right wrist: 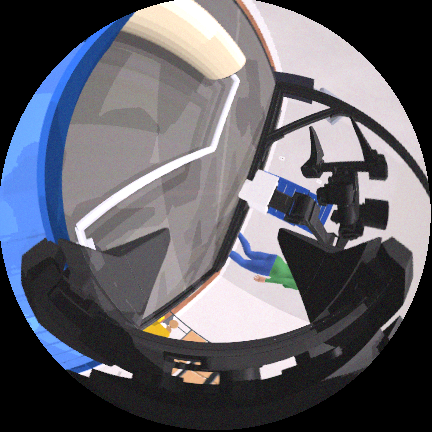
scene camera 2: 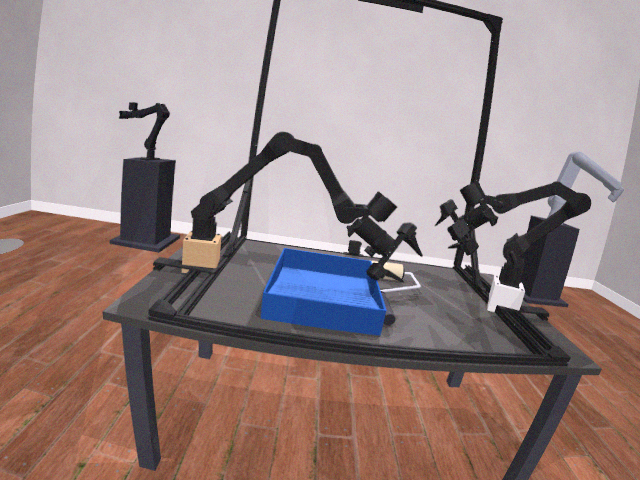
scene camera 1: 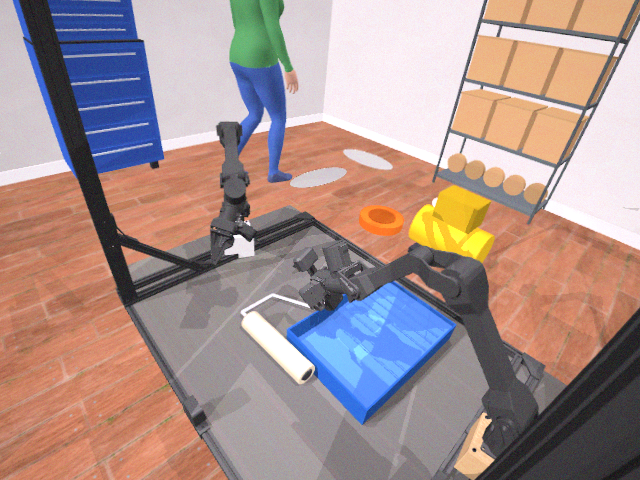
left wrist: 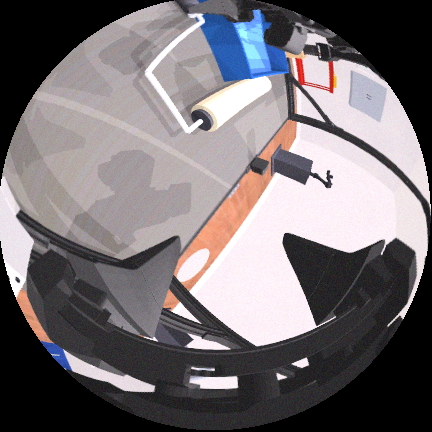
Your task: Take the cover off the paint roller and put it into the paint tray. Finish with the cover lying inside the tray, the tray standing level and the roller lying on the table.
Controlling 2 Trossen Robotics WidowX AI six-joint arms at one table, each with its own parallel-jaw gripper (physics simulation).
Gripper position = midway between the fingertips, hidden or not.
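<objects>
With my left gripper (scene camera 1: 213,262) I hold nothing, and it is open. My right gripper (scene camera 1: 301,277) is open too, yet it touches a blue paint tray (scene camera 1: 363,352).
</objects>
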